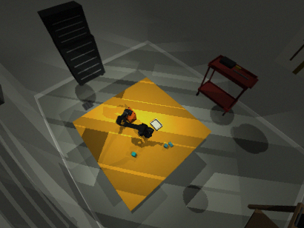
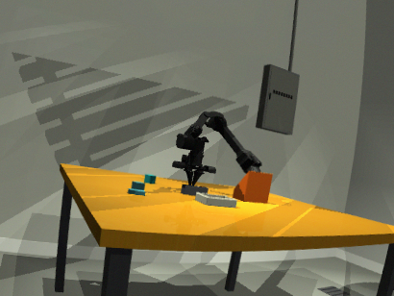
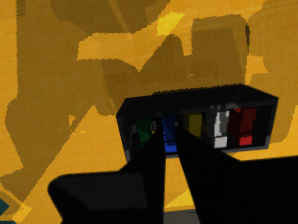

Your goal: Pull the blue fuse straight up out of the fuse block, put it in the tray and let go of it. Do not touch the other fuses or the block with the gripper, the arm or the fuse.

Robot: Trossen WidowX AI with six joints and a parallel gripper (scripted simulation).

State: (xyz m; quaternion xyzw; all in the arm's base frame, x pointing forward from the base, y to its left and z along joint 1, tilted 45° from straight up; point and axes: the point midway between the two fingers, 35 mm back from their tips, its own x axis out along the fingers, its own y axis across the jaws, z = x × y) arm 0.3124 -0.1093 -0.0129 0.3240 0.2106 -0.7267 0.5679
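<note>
The blue fuse lies 1 cm below my gripper tip. The rest, counted from my gripper tip: white fuse (4 cm behind, 1 cm to the left, 1 cm below); green fuse (2 cm ahead, 1 cm below); yellow fuse (2 cm behind, 1 cm below).
</note>
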